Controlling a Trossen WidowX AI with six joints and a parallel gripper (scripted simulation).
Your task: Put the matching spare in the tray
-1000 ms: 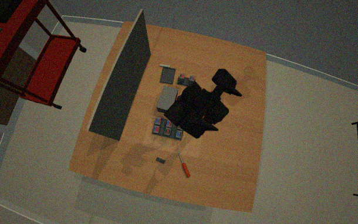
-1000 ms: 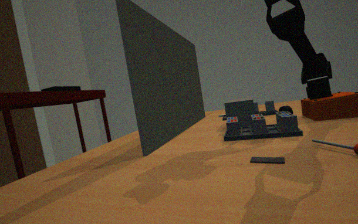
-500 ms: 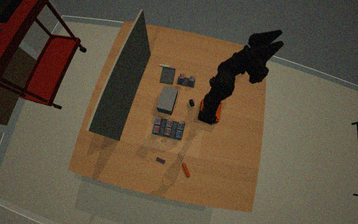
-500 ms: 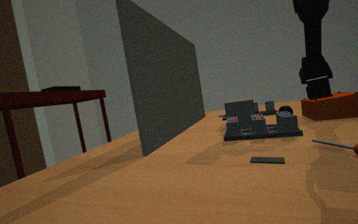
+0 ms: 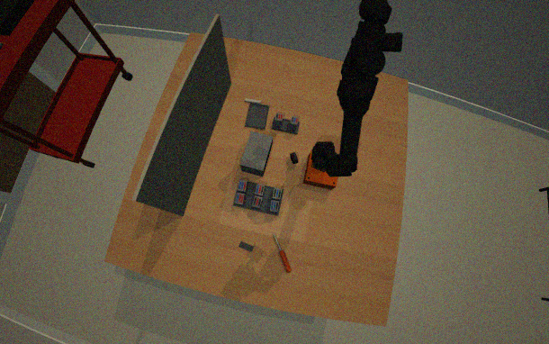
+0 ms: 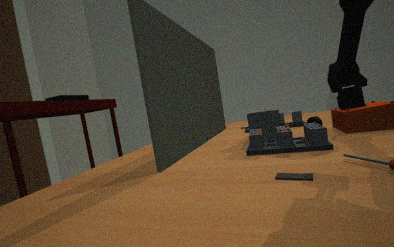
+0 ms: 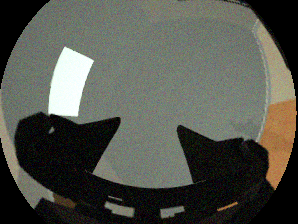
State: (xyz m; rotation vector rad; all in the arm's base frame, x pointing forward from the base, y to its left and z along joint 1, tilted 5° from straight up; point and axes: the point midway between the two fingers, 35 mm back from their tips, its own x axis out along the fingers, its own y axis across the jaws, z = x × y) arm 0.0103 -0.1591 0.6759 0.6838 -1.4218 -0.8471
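Right now the spare part is 130 mm ahead of my gripper tip, 410 mm to the left of it and 720 mm below it. Round my gripper tip: flat grey tray 300 mm ahead, 70 mm to the left, 750 mm below; grey box-shaped mounted unit 210 mm ahead, 280 mm to the left, 710 mm below; tall grey panel 450 mm ahead, 310 mm to the left, 530 mm below.
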